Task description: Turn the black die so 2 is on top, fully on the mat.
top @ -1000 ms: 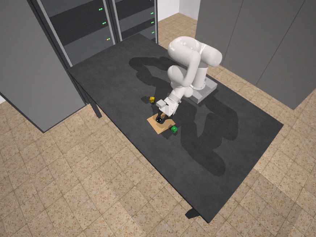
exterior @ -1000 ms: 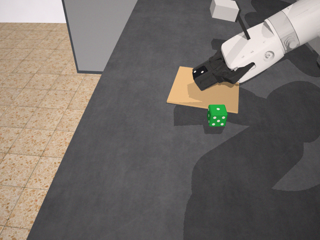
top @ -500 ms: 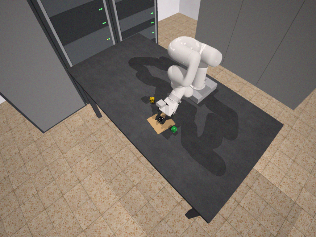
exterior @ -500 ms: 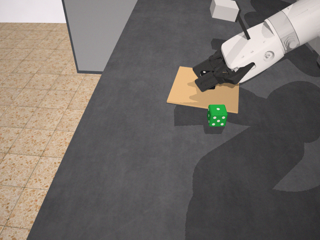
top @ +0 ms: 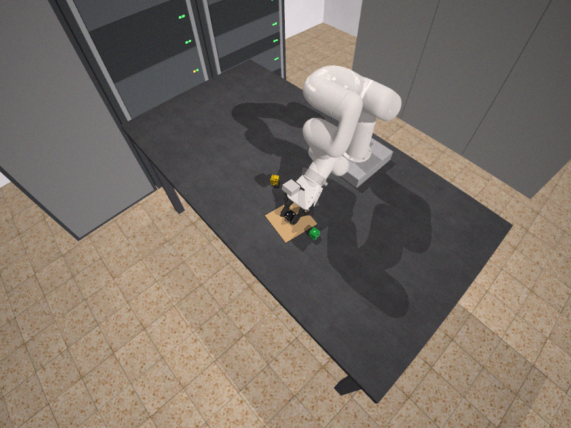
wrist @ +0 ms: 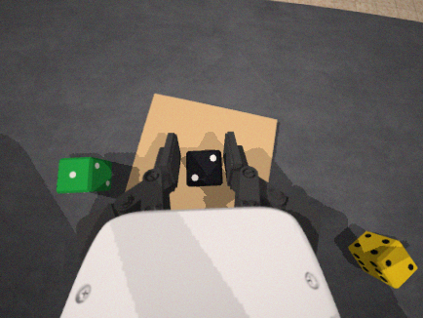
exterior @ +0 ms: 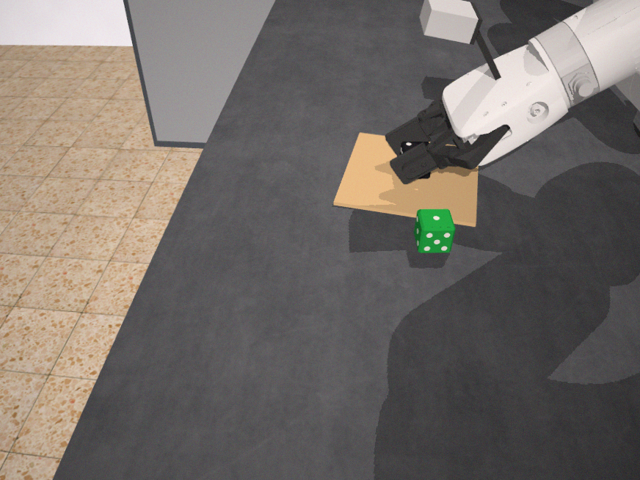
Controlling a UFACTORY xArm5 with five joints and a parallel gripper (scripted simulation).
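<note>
Right now the black die is 1 cm below my hand and 1 cm behind it. Also, from my hand: yellow die: 16 cm to the right, 11 cm behind, 2 cm below; green die: 11 cm to the left, 2 cm below; tan mat: 3 cm below.
</note>
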